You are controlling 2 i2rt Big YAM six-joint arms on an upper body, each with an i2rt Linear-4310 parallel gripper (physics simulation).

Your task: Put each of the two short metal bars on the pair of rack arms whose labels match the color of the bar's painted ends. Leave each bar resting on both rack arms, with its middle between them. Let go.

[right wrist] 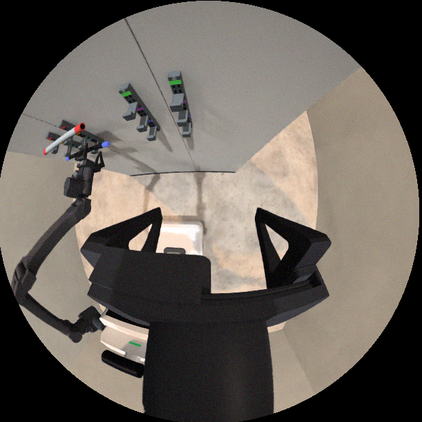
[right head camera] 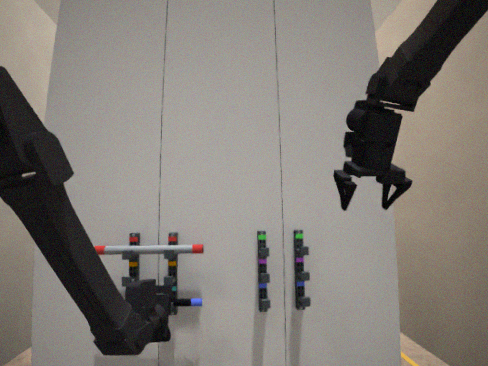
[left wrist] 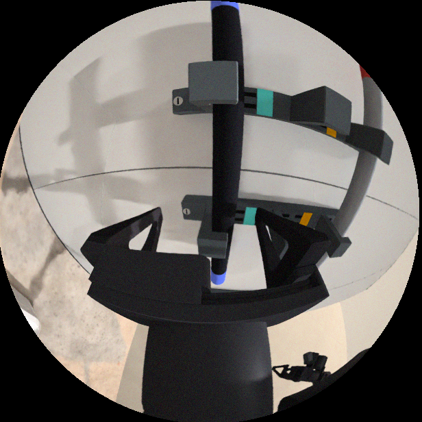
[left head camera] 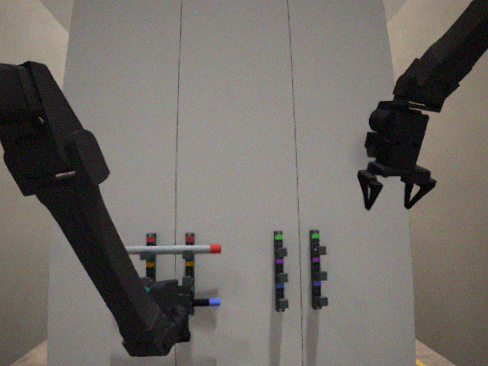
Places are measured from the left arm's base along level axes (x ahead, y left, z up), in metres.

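Where they show: left gripper, fingertip midpoint: (right head camera: 165,306) (left head camera: 182,306); right gripper, fingertip midpoint: (right head camera: 364,209) (left head camera: 387,208).
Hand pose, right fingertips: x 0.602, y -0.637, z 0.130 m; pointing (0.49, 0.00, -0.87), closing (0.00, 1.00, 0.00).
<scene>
Things, the pixels of their top centre, and the offset from my right fingertips.
- silver bar with red ends, top centre: (left head camera: 166,245) (right head camera: 149,245) dx +0.241, dy +0.535, dz -0.099 m
- black bar with blue ends, top centre: (left head camera: 163,299) (right head camera: 145,299) dx +0.232, dy +0.541, dz -0.254 m
- right rack, top centre: (right head camera: 262,231) (left head camera: 279,231) dx +0.247, dy +0.191, dz -0.064 m
The silver bar with red ends (left head camera: 170,249) (right head camera: 150,249) (left wrist: 361,185) (right wrist: 65,139) lies across the red-labelled rack arms. The black bar with blue ends (left head camera: 201,302) (right head camera: 183,302) (left wrist: 227,150) (right wrist: 106,144) rests on the teal-labelled arms (left wrist: 214,82) below it. My left gripper (left wrist: 208,212) is open, its fingers on either side of the black bar's line near one end in the left wrist view; the head views hide its fingertips. The blue-labelled arms (left head camera: 282,303) (right head camera: 264,303) are on the right rack and bare. My right gripper (left head camera: 388,208) (right head camera: 364,208) (right wrist: 208,212) is open and empty, up at the right.
Amber-labelled arms (left wrist: 322,107) lie between the two bars. The right rack (left head camera: 279,270) (right head camera: 262,270) also has green- and purple-labelled arms, all bare. My left forearm (left head camera: 95,250) crosses in front of the left rack. A white box-like object (right wrist: 192,232) stands low in the right wrist view.
</scene>
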